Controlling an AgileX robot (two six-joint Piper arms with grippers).
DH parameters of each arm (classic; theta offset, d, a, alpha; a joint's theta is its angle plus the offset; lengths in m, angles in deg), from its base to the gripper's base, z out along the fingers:
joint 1: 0 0.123 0 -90
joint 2: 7.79 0 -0.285 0
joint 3: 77.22 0 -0.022 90
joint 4: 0 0.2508 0 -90
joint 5: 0 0 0.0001 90
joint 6: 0 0.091 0 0
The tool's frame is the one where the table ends.
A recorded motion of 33 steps. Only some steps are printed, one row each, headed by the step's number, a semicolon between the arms.
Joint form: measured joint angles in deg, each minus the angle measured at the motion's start. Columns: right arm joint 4, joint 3, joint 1, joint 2, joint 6, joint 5; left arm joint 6, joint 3, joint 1, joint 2, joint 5, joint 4.
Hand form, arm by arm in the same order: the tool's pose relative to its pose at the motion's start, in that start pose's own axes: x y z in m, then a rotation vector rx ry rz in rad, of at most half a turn. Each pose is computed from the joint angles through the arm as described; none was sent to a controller.
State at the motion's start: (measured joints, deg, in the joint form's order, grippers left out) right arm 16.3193 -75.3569 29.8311 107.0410 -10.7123 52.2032; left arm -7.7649 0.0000 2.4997 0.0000 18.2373 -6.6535
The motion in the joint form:
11: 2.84 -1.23 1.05 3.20 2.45 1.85; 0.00 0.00 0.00 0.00 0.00 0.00
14: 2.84 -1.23 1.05 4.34 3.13 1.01; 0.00 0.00 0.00 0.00 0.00 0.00
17: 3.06 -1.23 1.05 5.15 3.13 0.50; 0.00 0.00 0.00 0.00 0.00 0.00
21: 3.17 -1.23 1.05 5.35 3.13 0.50; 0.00 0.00 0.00 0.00 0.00 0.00
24: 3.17 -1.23 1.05 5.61 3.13 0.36; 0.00 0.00 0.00 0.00 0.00 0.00
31: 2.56 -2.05 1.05 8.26 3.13 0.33; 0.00 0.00 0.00 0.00 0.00 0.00
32: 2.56 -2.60 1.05 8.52 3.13 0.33; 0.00 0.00 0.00 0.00 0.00 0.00
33: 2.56 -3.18 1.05 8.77 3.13 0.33; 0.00 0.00 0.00 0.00 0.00 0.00
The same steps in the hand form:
11: -0.0018 0.0071 0.0178 -0.0469 0.0631 0.0634; 0.0000 0.0000 0.0000 0.0000 0.0000 0.0000
14: -0.0027 0.0052 0.0253 -0.0432 0.0683 0.0803; 0.0000 0.0000 0.0000 0.0000 0.0000 0.0000
17: -0.0031 0.0041 0.0307 -0.0440 0.0727 0.0863; 0.0000 0.0000 0.0000 0.0000 0.0000 0.0000
21: -0.0030 0.0039 0.0320 -0.0454 0.0759 0.0883; 0.0000 0.0000 0.0000 0.0000 0.0000 0.0000
24: -0.0031 0.0035 0.0337 -0.0447 0.0779 0.0895; 0.0000 0.0000 0.0000 0.0000 0.0000 0.0000
31: -0.0046 -0.0006 0.0485 -0.0353 0.1097 0.0902; 0.0000 0.0000 0.0000 0.0000 0.0000 0.0000
32: -0.0067 -0.0005 0.0485 -0.0355 0.1048 0.0890; 0.0000 0.0000 0.0000 0.0000 0.0000 0.0000
33: -0.0090 -0.0005 0.0483 -0.0357 0.0992 0.0876; 0.0000 0.0000 0.0000 0.0000 0.0000 0.0000

